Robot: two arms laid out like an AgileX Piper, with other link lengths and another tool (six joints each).
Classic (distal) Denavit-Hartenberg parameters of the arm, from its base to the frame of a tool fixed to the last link. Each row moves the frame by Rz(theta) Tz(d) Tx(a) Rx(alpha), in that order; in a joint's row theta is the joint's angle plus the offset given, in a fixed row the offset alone. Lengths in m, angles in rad.
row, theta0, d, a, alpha
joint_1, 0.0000, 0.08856, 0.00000, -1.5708
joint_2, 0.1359, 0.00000, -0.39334, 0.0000
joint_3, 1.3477, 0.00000, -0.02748, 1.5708
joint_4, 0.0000, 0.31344, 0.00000, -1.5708
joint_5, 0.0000, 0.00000, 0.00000, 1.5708
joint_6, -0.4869, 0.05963, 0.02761, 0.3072
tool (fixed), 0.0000, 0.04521, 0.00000, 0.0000
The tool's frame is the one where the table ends.
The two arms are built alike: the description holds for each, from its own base.
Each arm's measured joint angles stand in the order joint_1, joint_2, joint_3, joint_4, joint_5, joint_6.
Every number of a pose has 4 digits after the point. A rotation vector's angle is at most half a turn.
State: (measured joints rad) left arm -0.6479 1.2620 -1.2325 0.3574 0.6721 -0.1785; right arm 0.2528 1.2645 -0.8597 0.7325 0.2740 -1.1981
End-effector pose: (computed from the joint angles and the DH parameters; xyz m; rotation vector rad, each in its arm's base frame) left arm 0.2553 -0.1933 0.4465 0.3329 2.0875 -0.6946; right arm 0.3221 0.0714 0.3474 -1.0586 1.5407 -0.4795
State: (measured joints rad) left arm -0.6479 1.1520 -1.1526 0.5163 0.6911 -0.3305; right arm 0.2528 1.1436 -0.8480 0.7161 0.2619 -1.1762
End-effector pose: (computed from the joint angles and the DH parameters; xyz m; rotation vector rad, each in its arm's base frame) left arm 0.2293 -0.1610 0.4504 0.2452 2.0275 -0.6239; right arm 0.2890 0.0617 0.3810 -0.9836 1.4539 -0.5142
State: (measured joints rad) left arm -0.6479 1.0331 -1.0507 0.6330 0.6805 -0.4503; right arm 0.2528 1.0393 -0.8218 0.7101 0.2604 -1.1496
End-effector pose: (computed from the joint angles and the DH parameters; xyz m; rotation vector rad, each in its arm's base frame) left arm 0.2002 -0.1312 0.4457 0.1862 1.9564 -0.5971; right arm 0.2566 0.0532 0.3987 -0.9225 1.4033 -0.5213
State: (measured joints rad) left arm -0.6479 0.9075 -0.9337 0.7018 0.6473 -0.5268; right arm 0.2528 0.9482 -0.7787 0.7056 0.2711 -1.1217
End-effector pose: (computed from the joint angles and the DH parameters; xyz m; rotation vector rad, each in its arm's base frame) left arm 0.1686 -0.1049 0.4318 0.1632 1.8921 -0.6067; right arm 0.2266 0.0462 0.4018 -0.8868 1.3826 -0.5106
